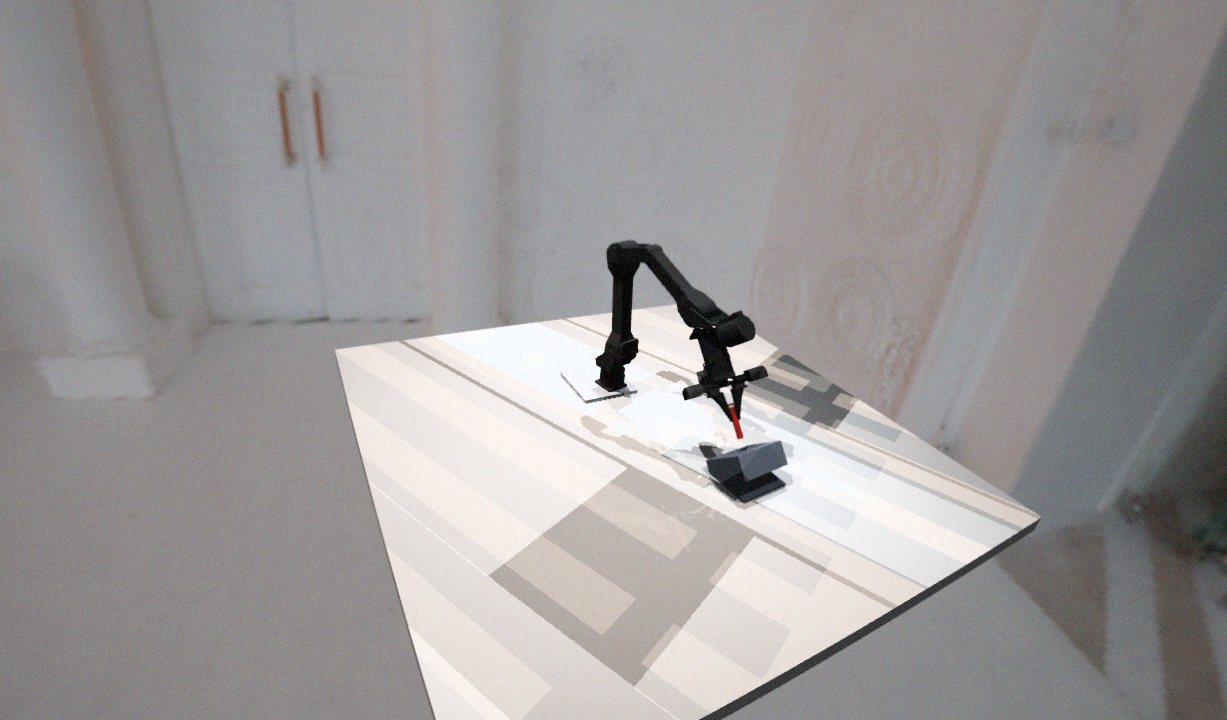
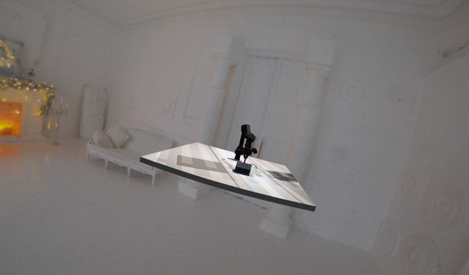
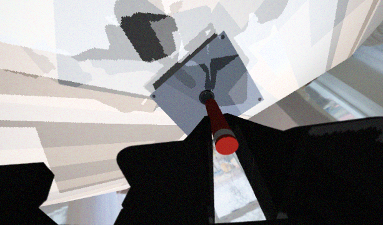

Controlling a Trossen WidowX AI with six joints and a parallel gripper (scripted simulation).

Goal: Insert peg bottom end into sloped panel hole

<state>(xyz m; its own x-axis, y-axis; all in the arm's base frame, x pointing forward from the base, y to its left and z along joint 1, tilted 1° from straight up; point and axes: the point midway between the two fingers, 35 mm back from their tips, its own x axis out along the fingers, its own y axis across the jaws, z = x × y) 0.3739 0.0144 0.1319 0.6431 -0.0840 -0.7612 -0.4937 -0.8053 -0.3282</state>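
Now: gripper tip 6 cm short of the grey sloped panel, 1 cm to the left of it and 7 cm above it. The rest, counted from my gripper tip: red round peg (1 cm behind, 1 cm above).
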